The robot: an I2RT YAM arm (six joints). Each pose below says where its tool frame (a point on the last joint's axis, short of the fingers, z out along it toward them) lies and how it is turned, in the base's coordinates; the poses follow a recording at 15 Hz.
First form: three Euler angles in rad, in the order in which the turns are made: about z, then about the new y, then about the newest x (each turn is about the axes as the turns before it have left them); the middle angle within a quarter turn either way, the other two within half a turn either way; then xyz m.
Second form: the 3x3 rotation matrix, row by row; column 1 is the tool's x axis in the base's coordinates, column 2 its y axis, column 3 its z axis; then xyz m. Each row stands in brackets. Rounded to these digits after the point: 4 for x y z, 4 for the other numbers.
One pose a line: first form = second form
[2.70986, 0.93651, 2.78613, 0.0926, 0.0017, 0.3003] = [[-0.5382, 0.1377, 0.8315], [0.2480, 0.9688, 0.0001], [-0.8055, 0.2062, -0.5556]], [0.0926, 0.0017, 0.3003]
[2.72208, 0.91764, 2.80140, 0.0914, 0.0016, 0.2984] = [[-0.5550, 0.1420, 0.8196], [0.2475, 0.9689, -0.0002], [-0.7942, 0.2028, -0.5729]], [0.0914, 0.0016, 0.2984]
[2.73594, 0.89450, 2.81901, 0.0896, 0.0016, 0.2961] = [[-0.5751, 0.1471, 0.8047], [0.2470, 0.9690, -0.0006], [-0.7799, 0.1984, -0.5936]], [0.0896, 0.0016, 0.2961]
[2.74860, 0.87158, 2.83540, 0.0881, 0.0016, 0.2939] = [[-0.5946, 0.1520, 0.7896], [0.2465, 0.9691, -0.0010], [-0.7653, 0.1940, -0.6137]], [0.0881, 0.0016, 0.2939]
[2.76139, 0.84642, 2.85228, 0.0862, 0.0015, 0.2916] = [[-0.6153, 0.1573, 0.7724], [0.2459, 0.9693, -0.0015], [-0.7489, 0.1891, -0.6351]], [0.0862, 0.0015, 0.2916]
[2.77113, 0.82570, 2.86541, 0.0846, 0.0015, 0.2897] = [[-0.6320, 0.1615, 0.7579], [0.2455, 0.9694, -0.0018], [-0.7350, 0.1849, -0.6523]], [0.0846, 0.0015, 0.2897]
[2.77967, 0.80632, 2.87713, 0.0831, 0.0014, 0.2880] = [[-0.6473, 0.1653, 0.7441], [0.2451, 0.9695, -0.0022], [-0.7217, 0.1809, -0.6681]], [0.0831, 0.0014, 0.2880]
